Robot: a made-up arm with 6 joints.
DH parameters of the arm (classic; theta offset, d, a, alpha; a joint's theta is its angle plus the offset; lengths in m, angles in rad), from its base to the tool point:
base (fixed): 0.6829 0 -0.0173 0
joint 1: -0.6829 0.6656 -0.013 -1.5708
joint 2: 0.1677 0 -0.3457 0
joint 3: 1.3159 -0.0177 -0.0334 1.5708
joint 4: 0 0.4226 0.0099 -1.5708
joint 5: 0 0.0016 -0.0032 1.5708
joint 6: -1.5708 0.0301 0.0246 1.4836
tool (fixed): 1.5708 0.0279 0 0
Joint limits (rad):
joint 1: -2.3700..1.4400
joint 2: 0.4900..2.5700
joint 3: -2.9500..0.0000
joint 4: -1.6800..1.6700
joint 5: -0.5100..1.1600
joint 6: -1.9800..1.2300
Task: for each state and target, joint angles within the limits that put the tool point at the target. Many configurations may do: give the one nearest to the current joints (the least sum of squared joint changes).
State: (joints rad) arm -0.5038 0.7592 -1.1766 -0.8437 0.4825 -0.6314
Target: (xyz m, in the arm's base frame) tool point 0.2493 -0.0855 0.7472
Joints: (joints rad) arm -0.2416 1.0524 -0.3413 -0.8641 0.4985 -0.7057
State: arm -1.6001 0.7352 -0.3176 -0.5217 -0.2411 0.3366
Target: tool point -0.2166 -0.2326 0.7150
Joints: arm -2.1803 1.2968 -0.3737 -0.4715 -0.1652 0.4043
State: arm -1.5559 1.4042 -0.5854 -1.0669 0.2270 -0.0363
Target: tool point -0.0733 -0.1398 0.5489
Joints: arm -1.8894 1.5759 0.0000 -1.0518 0.2951 -0.1098
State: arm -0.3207 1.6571 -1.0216 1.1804 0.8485 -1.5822
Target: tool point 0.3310 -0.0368 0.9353
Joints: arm -0.1119 1.0971 -0.7657 1.1452 0.9027 -1.6372
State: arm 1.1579 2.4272 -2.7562 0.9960 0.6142 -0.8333
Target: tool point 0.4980 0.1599 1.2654
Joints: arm 0.3686 2.2369 -2.9500 1.0088 0.4602 -0.8142
